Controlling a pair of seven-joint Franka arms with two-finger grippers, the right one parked.
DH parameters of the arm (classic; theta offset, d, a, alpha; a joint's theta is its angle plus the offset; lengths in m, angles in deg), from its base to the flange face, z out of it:
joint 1: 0 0.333 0 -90
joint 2: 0 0 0 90
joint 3: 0 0.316 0.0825 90
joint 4: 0 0 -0.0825 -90
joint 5: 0 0.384 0 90
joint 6: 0 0 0.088 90
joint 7: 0 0.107 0 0
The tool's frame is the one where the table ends.
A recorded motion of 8 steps. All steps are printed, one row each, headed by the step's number.
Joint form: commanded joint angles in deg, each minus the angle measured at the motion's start. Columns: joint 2, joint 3, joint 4, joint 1, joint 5, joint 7, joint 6.
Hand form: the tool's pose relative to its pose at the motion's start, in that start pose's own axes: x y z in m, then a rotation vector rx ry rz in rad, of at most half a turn. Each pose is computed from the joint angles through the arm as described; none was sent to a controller.
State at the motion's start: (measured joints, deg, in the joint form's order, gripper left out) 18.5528 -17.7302 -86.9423 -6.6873 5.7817 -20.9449 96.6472
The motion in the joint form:
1: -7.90 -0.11 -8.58 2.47 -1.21 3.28 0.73
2: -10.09 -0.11 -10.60 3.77 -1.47 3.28 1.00
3: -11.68 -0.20 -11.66 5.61 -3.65 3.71 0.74
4: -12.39 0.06 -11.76 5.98 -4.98 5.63 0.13
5: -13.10 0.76 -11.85 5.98 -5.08 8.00 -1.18
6: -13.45 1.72 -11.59 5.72 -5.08 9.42 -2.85
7: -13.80 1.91 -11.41 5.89 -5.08 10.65 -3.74
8: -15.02 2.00 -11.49 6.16 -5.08 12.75 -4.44
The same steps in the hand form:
1: -0.0350 -0.0248 -0.0085 0.0156 -0.0009 0.0198
2: -0.0426 -0.0381 -0.0128 0.0178 0.0055 -0.0031
3: -0.0475 -0.0527 -0.0181 -0.0151 -0.0014 -0.0313
4: -0.0508 -0.0571 -0.0228 -0.0345 -0.0073 -0.0119
5: -0.0547 -0.0643 -0.0262 -0.0302 -0.0188 0.0170
6: -0.0574 -0.0716 -0.0287 -0.0248 -0.0369 0.0296
7: -0.0596 -0.0755 -0.0320 -0.0229 -0.0430 0.0447
8: -0.0657 -0.0796 -0.0412 -0.0201 -0.0350 0.0743

